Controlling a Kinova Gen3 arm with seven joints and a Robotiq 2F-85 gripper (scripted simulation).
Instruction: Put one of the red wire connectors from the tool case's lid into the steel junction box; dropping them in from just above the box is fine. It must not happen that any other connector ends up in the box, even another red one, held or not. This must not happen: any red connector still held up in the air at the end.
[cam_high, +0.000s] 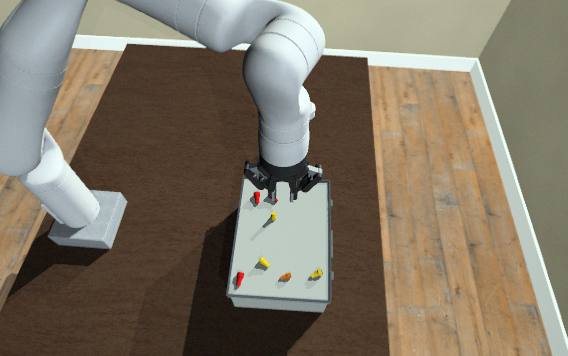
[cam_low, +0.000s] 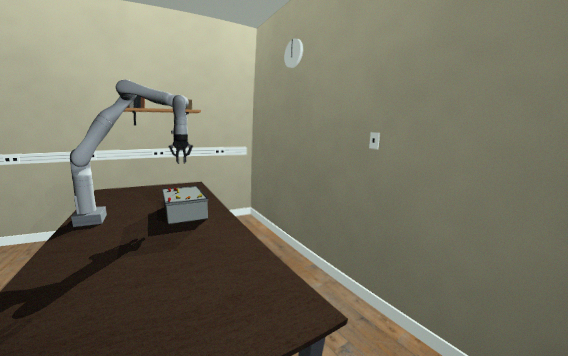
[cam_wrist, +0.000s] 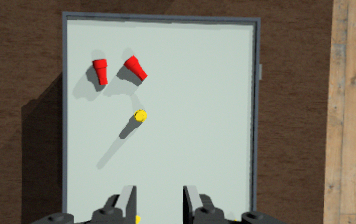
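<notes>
Now: the orange connector 190 mm below my hand and 100 mm to the right of it. The rest, counted from my hand: grey tool case: 220 mm below.
</notes>
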